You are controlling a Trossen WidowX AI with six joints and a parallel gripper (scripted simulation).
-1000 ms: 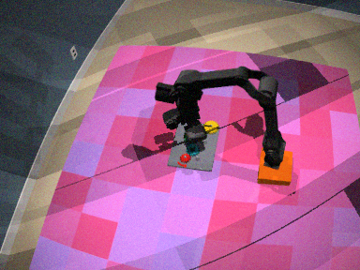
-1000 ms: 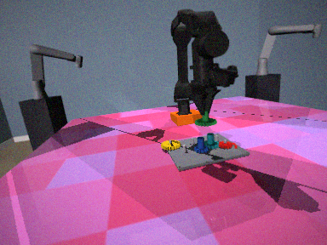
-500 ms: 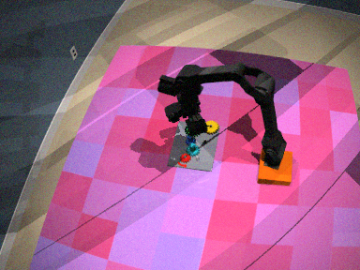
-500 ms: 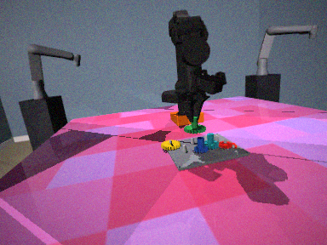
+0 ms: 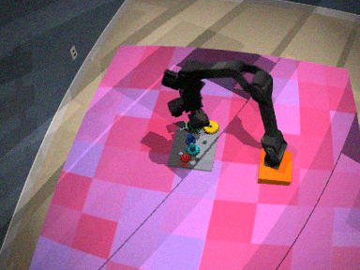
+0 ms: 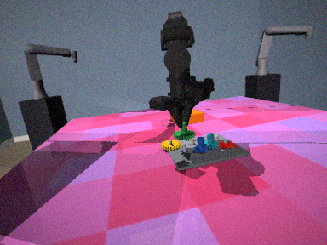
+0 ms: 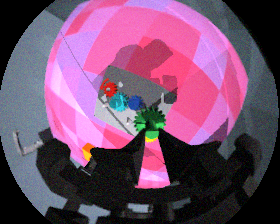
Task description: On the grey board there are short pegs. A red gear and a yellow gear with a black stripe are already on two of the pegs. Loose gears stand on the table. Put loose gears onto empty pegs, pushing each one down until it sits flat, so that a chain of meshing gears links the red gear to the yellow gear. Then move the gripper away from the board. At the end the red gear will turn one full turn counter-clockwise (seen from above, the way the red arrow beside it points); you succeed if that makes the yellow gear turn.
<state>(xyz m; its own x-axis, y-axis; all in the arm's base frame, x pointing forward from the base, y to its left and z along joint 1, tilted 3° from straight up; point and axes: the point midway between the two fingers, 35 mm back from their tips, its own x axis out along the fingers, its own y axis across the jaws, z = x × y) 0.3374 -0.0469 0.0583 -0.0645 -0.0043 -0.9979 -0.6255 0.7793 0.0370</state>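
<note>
Now: gripper tip 1 cm above the green gear. The rest, counted from my gripper tip: blue gear (6 cm below, 5 cm to the left, 1 cm ahead); then yellow gear (7 cm below, 5 cm behind, 4 cm to the right); then teal gear (8 cm to the left, 6 cm below, 2 cm behind).
</note>
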